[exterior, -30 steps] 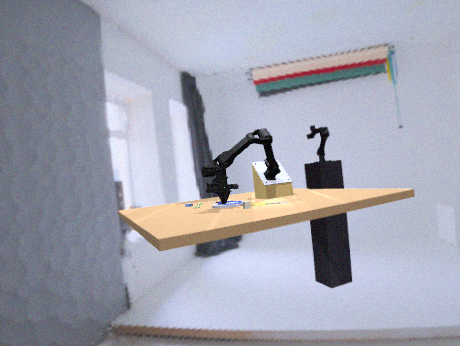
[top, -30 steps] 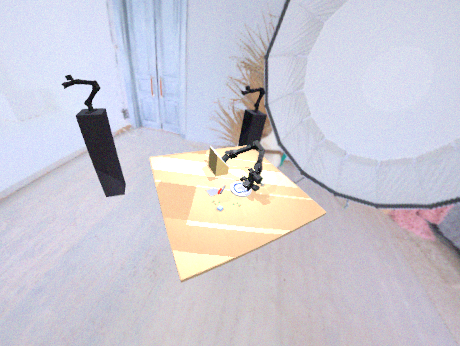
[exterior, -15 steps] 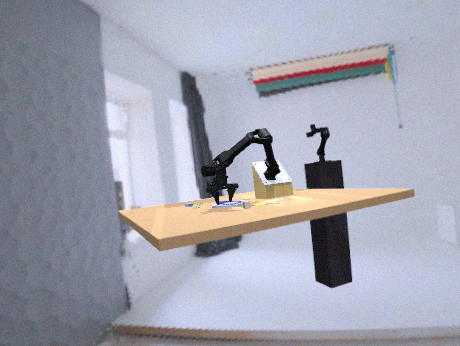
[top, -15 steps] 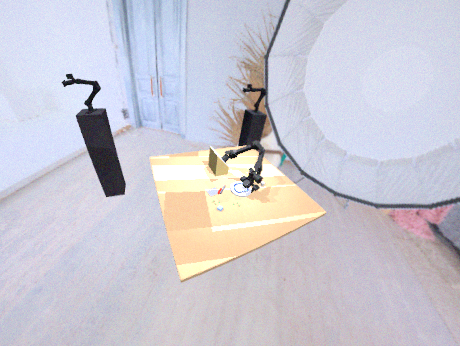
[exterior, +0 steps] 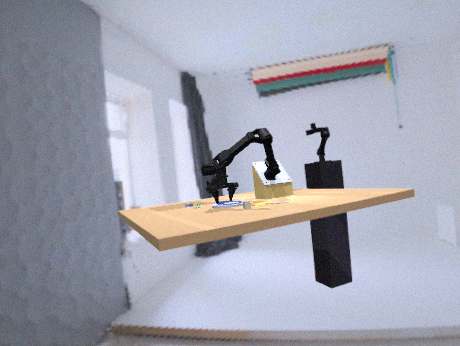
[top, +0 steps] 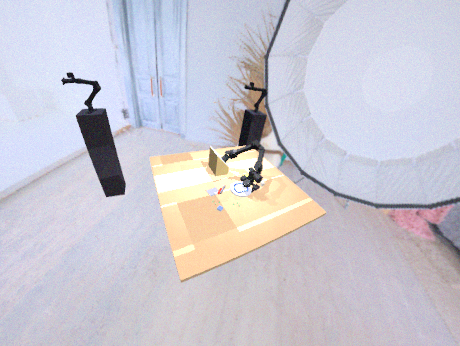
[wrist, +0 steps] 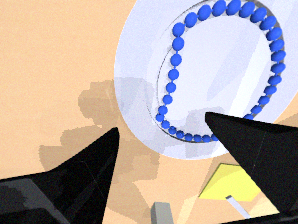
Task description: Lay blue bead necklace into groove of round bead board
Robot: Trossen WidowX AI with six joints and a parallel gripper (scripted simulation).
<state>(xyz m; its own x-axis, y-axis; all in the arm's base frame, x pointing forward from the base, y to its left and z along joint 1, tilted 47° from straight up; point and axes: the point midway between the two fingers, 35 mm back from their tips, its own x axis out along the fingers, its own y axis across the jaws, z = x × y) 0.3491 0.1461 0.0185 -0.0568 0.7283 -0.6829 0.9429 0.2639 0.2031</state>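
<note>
Now: the round bead board 50 mm behind my gripper tip, 40 mm to the right of it and 20 mm below it. Also, from my gripper tip: yellow flat piece (180 mm behind, 120 mm to the left, 20 mm below); red-and-grey object (230 mm to the right, 70 mm behind, 20 mm below); white cylinder (190 mm to the left, 50 mm behind, 10 mm below).
</note>
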